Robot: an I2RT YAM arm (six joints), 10 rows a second.
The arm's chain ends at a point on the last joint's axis. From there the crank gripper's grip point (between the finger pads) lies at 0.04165 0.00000 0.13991 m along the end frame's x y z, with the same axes.
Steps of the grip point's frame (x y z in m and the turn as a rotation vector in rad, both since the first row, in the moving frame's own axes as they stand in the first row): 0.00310, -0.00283, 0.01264, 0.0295, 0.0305, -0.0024; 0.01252, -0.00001, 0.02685, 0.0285, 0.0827, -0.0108; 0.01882, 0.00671, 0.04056, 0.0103, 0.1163, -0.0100; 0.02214, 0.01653, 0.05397, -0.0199, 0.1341, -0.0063; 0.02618, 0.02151, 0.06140, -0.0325, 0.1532, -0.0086
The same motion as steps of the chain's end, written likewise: -0.00114, 0.00138, 0.01404, 0.0295, 0.0305, -0.0024; 0.00113, 0.00443, 0.03083, 0.0285, 0.0827, -0.0108; 0.00288, 0.00862, 0.04635, 0.0103, 0.1163, -0.0100; 0.00380, 0.01413, 0.06082, -0.0199, 0.1341, -0.0063; 0.00530, 0.01753, 0.06946, -0.0325, 0.1532, -0.0086
